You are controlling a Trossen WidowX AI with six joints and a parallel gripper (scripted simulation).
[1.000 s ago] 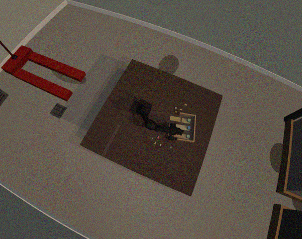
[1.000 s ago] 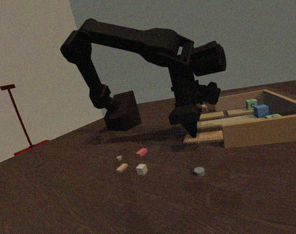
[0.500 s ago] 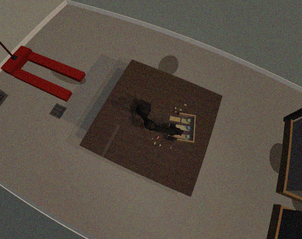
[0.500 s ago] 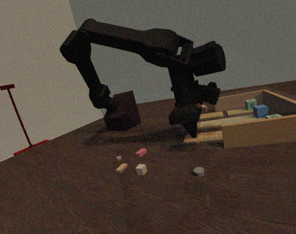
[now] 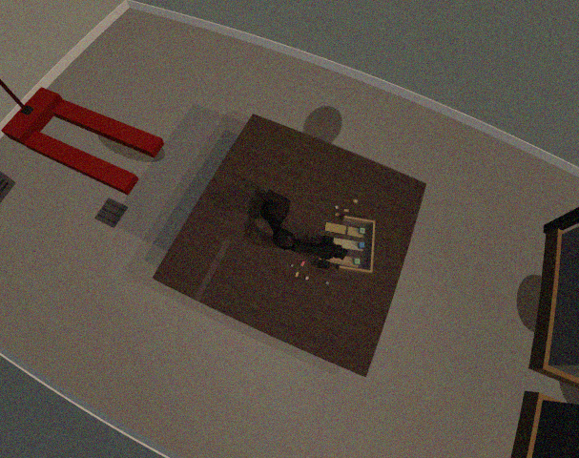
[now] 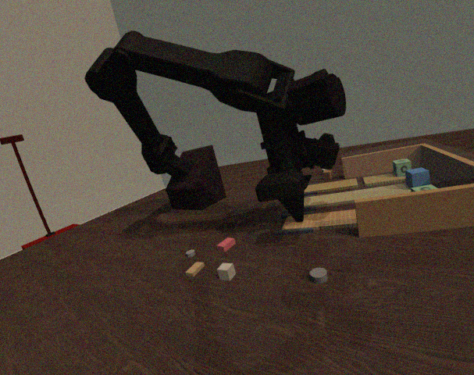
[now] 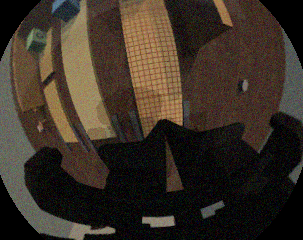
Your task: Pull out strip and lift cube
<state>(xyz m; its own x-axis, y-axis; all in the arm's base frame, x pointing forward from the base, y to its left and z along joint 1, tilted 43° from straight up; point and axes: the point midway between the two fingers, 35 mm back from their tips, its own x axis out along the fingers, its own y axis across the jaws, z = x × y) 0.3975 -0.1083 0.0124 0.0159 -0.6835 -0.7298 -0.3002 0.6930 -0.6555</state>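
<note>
My gripper tip is now 90 mm short of the strip and 30 mm to the right of it. From my gripper tip the other things lie so: grey disc 90 mm ahead, 130 mm to the right; pink block 90 mm behind, 100 mm to the right.
</note>
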